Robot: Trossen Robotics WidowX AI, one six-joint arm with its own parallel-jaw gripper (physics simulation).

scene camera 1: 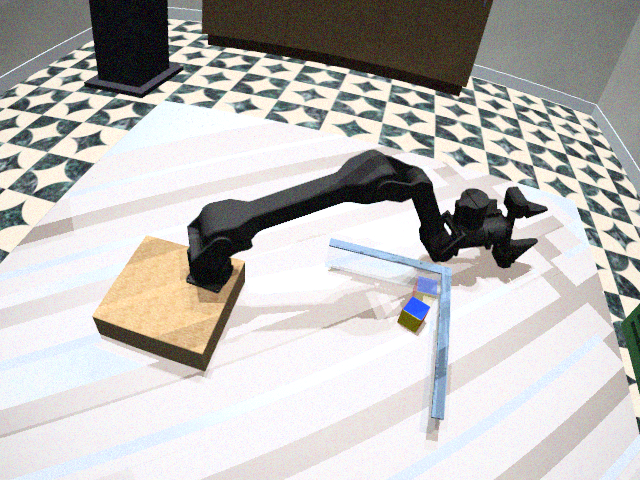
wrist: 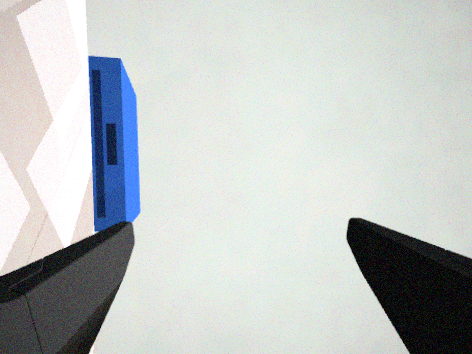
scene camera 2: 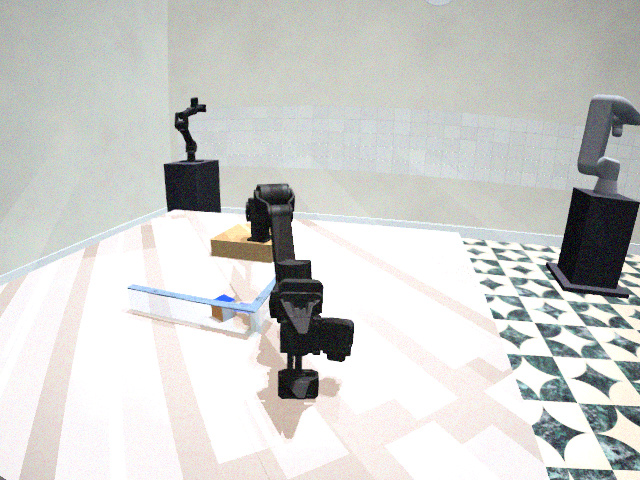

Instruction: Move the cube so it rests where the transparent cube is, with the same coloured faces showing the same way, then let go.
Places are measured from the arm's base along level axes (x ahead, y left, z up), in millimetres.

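Pixels of known places: gripper, fingertip midpoint: (scene camera 1: 542, 224) (wrist: 242, 229) (scene camera 2: 301, 367); arm's base, link origin: (scene camera 1: 209, 274) (scene camera 2: 260, 238).
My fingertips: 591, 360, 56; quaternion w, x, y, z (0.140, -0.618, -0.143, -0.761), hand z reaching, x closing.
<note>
Ahead of a thing's pixels: the offset from my fingertips to its top centre, as dx, dy, dz.
The solid cube @[-235, -271, -73] (scene camera 1: 416, 308) (scene camera 2: 224, 298) has a blue top and sits on the table inside the corner of a low L-shaped wall. In scene camera 1 a yellow side shows; in scene camera 2 an orange side shows. The transparent cube @[-223, -210, -73] (scene camera 1: 427, 285) has a pale blue top and sits close by, nearer the wall's corner, with a small part overlapped by the solid cube. My gripper (scene camera 1: 541, 224) (scene camera 2: 302, 356) (wrist: 242, 229) is open and empty. It points sideways, away from the arm's base, above the table beyond the wall's corner. Neither cube shows in the wrist view.
The clear wall with a light blue rim (scene camera 1: 443, 341) (scene camera 2: 180, 296) stands between the gripper and the cubes. The arm's base stands on a wooden block (scene camera 1: 155, 304) (scene camera 2: 237, 250). A blue box-shaped object (wrist: 112, 100) is beyond the left finger. Black pedestals (scene camera 1: 129, 41) (scene camera 2: 597, 240) stand off the table.
</note>
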